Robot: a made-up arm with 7 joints. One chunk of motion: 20 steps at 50 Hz.
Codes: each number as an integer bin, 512 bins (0 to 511) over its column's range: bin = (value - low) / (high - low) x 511, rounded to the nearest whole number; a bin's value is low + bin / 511 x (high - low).
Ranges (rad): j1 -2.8..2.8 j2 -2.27..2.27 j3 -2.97..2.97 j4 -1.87..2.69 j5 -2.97..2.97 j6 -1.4..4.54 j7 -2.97..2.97
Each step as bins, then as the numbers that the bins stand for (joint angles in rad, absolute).
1 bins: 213 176 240 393 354 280 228
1 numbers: -0.4658 -0.7063 -0.1802 1.6370 1.1450 1.8548 -0.3197
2 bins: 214 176 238 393 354 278 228
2 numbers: -0.4548 -0.7063 -0.2034 1.6370 1.1450 1.8315 -0.3197
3 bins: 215 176 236 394 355 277 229
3 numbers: -0.4438 -0.7063 -0.2267 1.6459 1.1566 1.8199 -0.3080
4 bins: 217 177 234 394 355 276 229
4 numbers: -0.4219 -0.6974 -0.2499 1.6459 1.1566 1.8083 -0.3080
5 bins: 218 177 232 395 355 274 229
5 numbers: -0.4110 -0.6974 -0.2732 1.6549 1.1566 1.7850 -0.3080
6 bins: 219 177 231 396 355 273 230
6 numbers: -0.4000 -0.6974 -0.2848 1.6638 1.1566 1.7734 -0.2964
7 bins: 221 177 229 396 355 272 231
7 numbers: -0.3781 -0.6974 -0.3080 1.6638 1.1566 1.7618 -0.2848
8 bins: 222 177 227 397 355 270 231
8 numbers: -0.3671 -0.6974 -0.3313 1.6727 1.1566 1.7386 -0.2848
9 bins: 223 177 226 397 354 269 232
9 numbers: -0.3562 -0.6974 -0.3429 1.6727 1.1450 1.7269 -0.2732
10 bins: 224 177 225 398 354 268 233
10 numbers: -0.3452 -0.6974 -0.3545 1.6816 1.1450 1.7153 -0.2615
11 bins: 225 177 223 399 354 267 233
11 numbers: -0.3342 -0.6974 -0.3778 1.6905 1.1450 1.7037 -0.2615
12 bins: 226 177 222 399 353 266 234
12 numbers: -0.3233 -0.6974 -0.3894 1.6905 1.1334 1.6921 -0.2499
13 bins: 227 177 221 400 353 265 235
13 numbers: -0.3123 -0.6974 -0.4010 1.6995 1.1334 1.6804 -0.2383
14 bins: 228 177 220 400 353 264 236
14 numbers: -0.3014 -0.6974 -0.4127 1.6995 1.1334 1.6688 -0.2267
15 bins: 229 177 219 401 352 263 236
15 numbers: -0.2904 -0.6974 -0.4243 1.7084 1.1217 1.6572 -0.2267
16 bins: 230 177 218 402 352 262 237
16 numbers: -0.2795 -0.6974 -0.4359 1.7173 1.1217 1.6456 -0.2150
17 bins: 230 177 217 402 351 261 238
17 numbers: -0.2795 -0.6974 -0.4475 1.7173 1.1101 1.6339 -0.2034
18 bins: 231 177 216 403 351 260 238
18 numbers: -0.2685 -0.6974 -0.4592 1.7262 1.1101 1.6223 -0.2034
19 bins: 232 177 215 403 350 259 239
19 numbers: -0.2575 -0.6974 -0.4708 1.7262 1.0985 1.6107 -0.1918
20 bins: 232 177 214 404 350 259 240
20 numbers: -0.2575 -0.6974 -0.4824 1.7352 1.0985 1.6107 -0.1802
